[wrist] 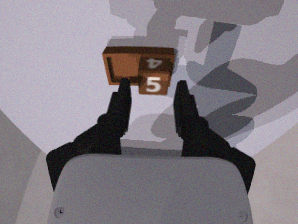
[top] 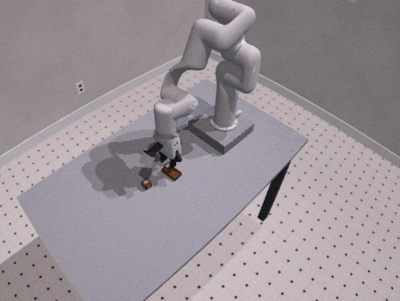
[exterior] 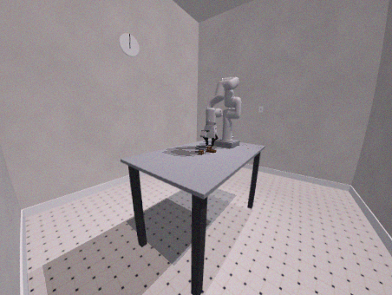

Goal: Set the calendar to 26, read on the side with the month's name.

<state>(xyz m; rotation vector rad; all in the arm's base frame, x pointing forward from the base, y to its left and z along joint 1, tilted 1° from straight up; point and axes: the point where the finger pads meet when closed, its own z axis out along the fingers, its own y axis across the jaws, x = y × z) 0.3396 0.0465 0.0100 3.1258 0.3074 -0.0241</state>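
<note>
Right now my hand is 20 mm to the right of the brown wooden tray and 60 mm above it. Round my hand: brown cube 120 mm ahead, 10 mm to the left, 50 mm below.
</note>
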